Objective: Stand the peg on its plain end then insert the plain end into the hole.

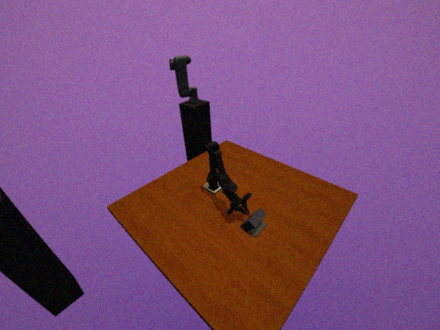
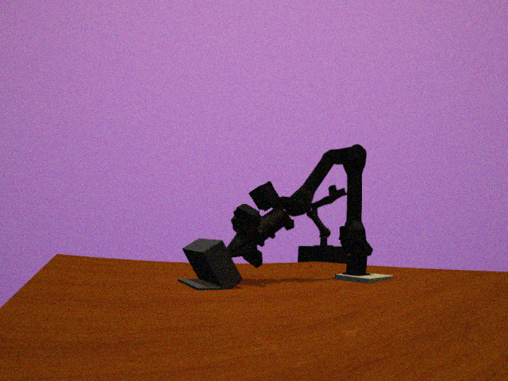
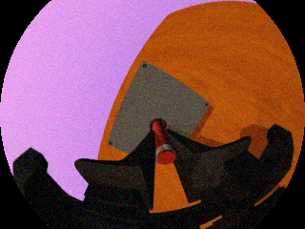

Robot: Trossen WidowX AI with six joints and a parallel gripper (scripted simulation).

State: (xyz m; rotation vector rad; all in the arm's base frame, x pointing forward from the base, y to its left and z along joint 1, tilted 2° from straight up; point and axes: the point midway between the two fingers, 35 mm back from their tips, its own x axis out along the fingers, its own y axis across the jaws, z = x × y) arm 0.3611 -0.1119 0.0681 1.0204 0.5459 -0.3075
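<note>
Right now the sloped grey panel is 4 cm ahead of my gripper tip and 2 cm below it. From my gripper tip the other things lie so: red peg: 1 cm behind, 1 cm above.
</note>
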